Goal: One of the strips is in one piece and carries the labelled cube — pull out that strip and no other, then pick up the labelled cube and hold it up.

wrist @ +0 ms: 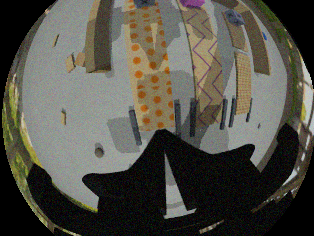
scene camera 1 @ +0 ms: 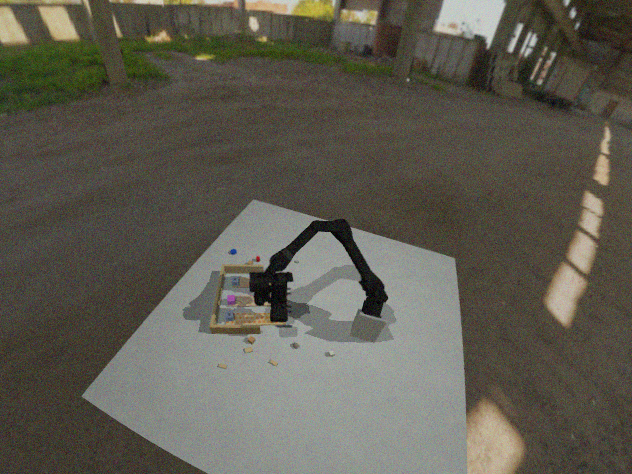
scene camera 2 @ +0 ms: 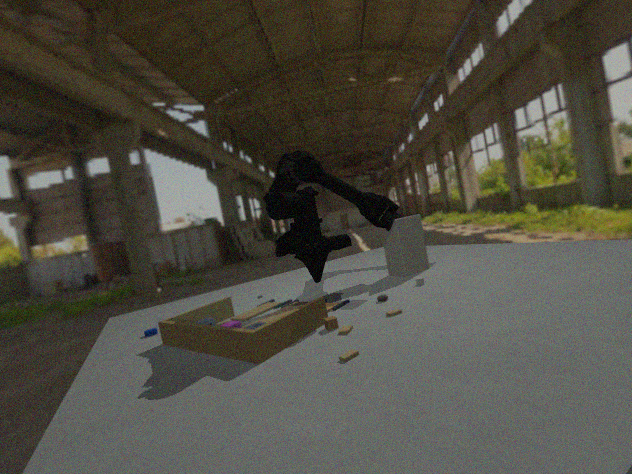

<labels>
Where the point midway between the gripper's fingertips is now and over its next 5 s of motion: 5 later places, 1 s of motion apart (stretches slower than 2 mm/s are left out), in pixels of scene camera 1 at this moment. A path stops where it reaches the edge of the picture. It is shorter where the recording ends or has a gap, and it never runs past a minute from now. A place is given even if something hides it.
The gripper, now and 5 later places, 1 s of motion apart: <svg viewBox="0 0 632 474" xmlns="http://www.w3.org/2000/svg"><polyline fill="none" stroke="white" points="278,310 277,317 280,318 290,318 301,318 310,318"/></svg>
</labels>
